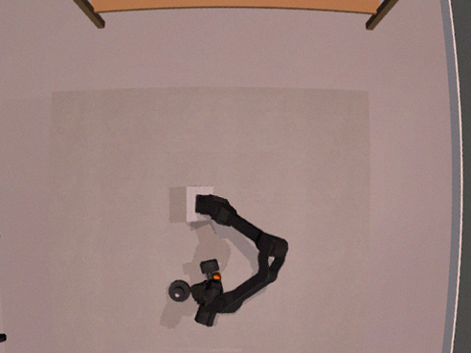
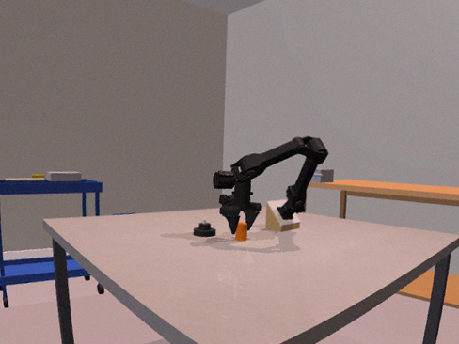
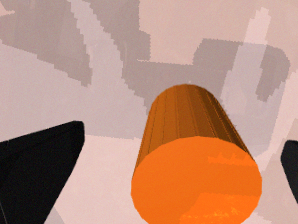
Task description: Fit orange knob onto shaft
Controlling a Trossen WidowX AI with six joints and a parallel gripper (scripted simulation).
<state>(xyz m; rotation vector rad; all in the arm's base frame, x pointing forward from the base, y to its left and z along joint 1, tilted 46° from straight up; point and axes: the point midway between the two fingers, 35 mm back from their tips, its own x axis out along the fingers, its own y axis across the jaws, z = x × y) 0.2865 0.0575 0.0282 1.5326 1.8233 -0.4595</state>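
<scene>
The orange knob lies 20 mm above my gripper tip. The rest, counted from my gripper tip: round dark pedestal (60 mm ahead, 140 mm to the right).
</scene>
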